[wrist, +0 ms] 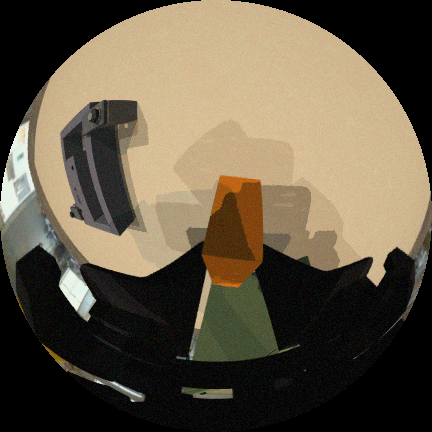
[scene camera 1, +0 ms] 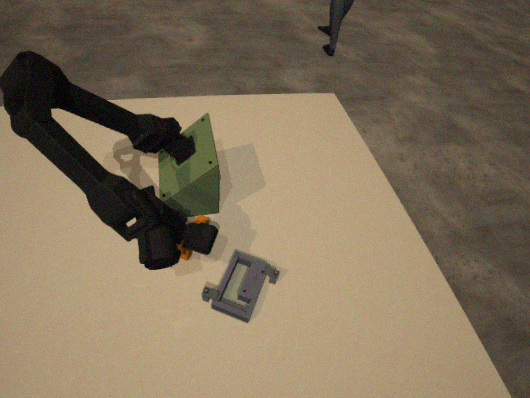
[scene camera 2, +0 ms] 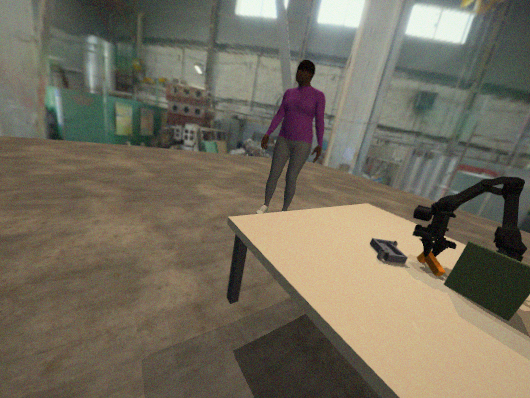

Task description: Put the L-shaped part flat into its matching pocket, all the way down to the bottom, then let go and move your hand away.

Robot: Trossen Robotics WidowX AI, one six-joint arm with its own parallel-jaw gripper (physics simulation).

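Pixels of known places: gripper, fingertip midpoint: (wrist: 229, 247) (scene camera 1: 189, 239) (scene camera 2: 428, 257); arm's base, link origin: (scene camera 1: 185, 150) (scene camera 2: 502, 267).
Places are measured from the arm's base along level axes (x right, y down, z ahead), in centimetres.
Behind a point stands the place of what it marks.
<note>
The orange L-shaped part (scene camera 1: 202, 219) @[x -1.7, y 10.6, z 15.0 cm] (scene camera 2: 433, 265) @[x -1.5, y 10.8, z 17.5 cm] (wrist: 240, 220) @[x 4.4, y 9.6, z 22.6 cm] is between my fingers, partly hidden by the gripper in scene camera 1. My gripper (scene camera 2: 431, 255) @[x 2.4, y 10.1, z 20.5 cm] (wrist: 229, 247) @[x 2.4, y 10.1, z 20.5 cm] is shut on it, with a fingertip against each side in the wrist view. Whether the part still touches the table is hard to tell. The grey fixture (scene camera 1: 255, 283) @[x -10.7, y 10.4, z 35.0 cm] (scene camera 2: 395, 258) @[x -12.5, y 11.6, z 29.1 cm] (wrist: 111, 175) @[x -4.5, y 12.1, z 31.0 cm] lies flat on the table, a short way from the gripper, at the left in the wrist view. Its walls and a raised inner block surround an empty L-shaped pocket, and small lugs stick out at two sides.
A green wedge-shaped mount (scene camera 1: 192, 197) @[x 0.0, y 5.4, z 11.4 cm] (scene camera 2: 487, 280) @[x -7.1, y 4.5, z 2.0 cm] (wrist: 232, 320) @[x -2.0, y 7.1, z 11.4 cm] stands close behind the gripper, beneath the arm's base. The pale table (scene camera 1: 350, 240) @[x -40.8, y 13.9, z 27.9 cm] (scene camera 2: 320, 250) @[x -37.5, y 14.0, z 49.5 cm] has its edge beyond the fixture. A person in a purple top (scene camera 2: 302, 117) stands on the floor beyond the table.
</note>
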